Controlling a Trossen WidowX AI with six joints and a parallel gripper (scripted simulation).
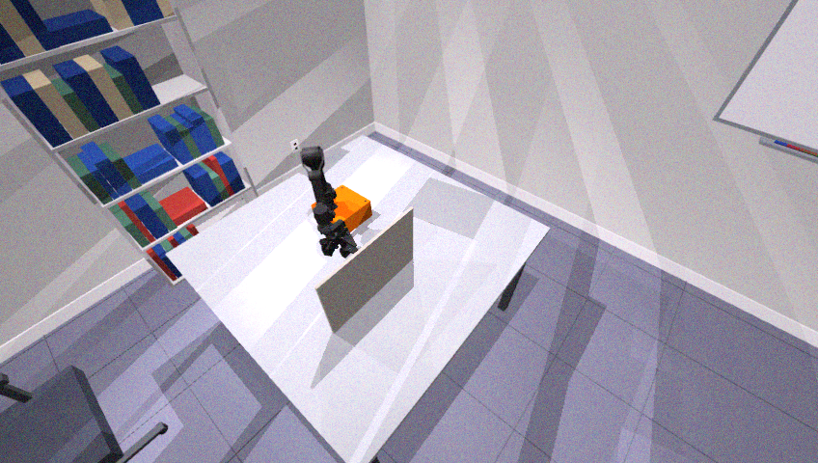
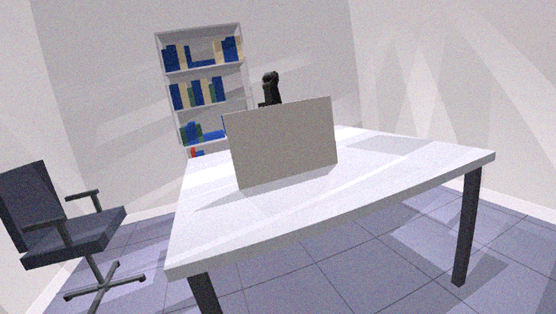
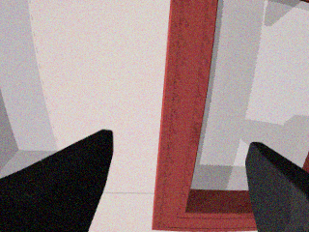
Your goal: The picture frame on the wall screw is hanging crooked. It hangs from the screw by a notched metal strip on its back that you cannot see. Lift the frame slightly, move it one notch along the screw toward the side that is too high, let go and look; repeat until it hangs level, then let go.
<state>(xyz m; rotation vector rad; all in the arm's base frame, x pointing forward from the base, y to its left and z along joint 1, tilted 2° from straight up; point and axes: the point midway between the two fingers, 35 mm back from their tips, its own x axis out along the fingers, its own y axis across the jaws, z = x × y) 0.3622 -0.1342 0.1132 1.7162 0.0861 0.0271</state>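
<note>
The red picture frame lies 5 cm ahead of my gripper tip, 1 cm to the left of it and 5 cm below it. From my gripper tip the other things lie so: beige wall panel (6 cm ahead, 1 cm to the left, 7 cm below).
</note>
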